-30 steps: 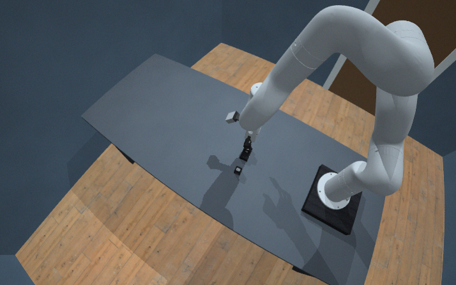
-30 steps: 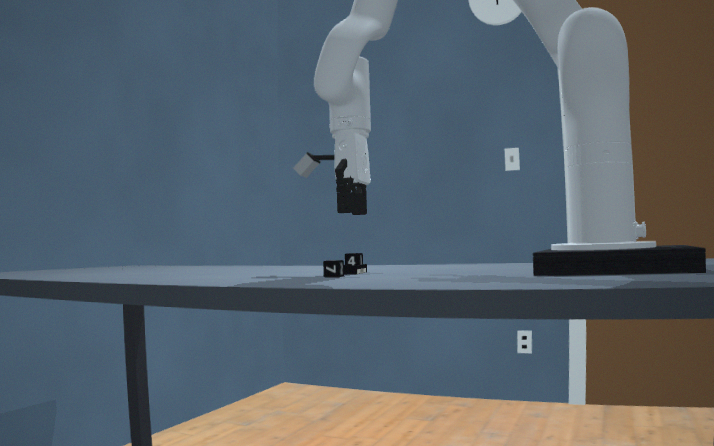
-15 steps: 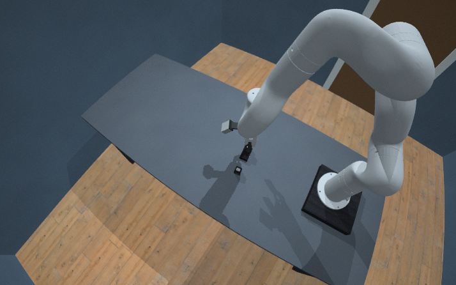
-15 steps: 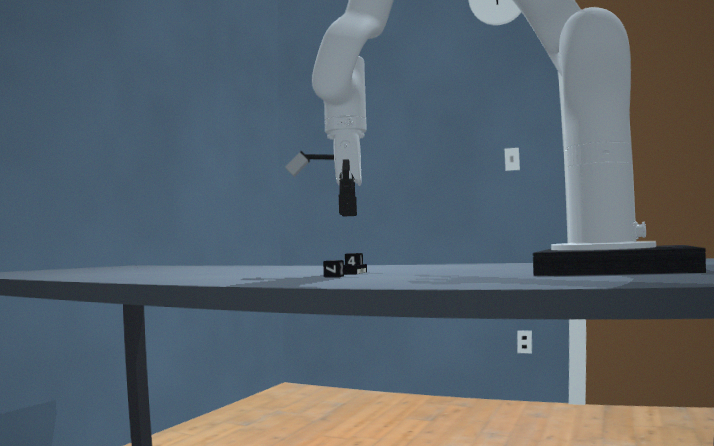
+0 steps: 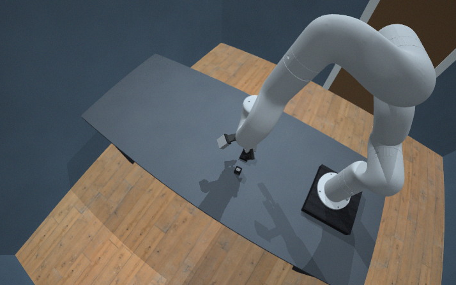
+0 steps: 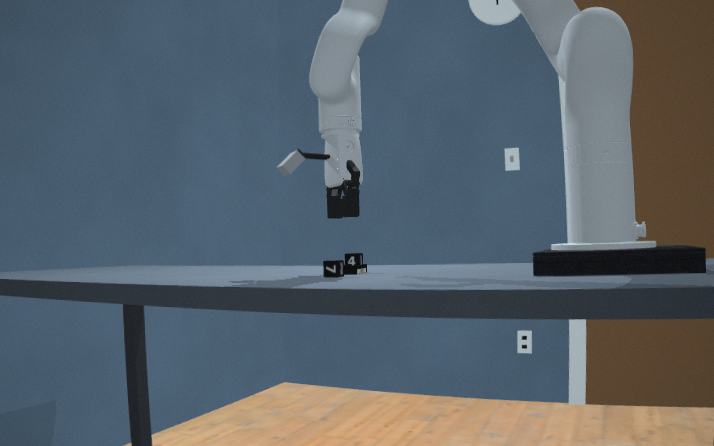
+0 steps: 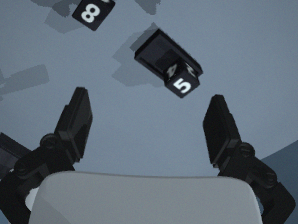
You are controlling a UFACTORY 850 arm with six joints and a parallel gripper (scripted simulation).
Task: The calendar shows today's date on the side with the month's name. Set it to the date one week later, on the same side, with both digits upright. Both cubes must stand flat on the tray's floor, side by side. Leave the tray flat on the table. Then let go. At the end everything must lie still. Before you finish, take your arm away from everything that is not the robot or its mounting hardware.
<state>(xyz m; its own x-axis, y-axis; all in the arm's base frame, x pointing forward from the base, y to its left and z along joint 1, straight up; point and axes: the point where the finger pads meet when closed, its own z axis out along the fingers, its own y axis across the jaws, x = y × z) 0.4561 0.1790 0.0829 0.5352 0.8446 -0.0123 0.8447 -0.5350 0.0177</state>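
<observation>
The calendar cube lies 30 mm behind my hand, 70 mm to the left of it and 110 mm below it. Also, from my hand: black tray 10 mm ahead, 40 mm to the right, 110 mm below.
</observation>
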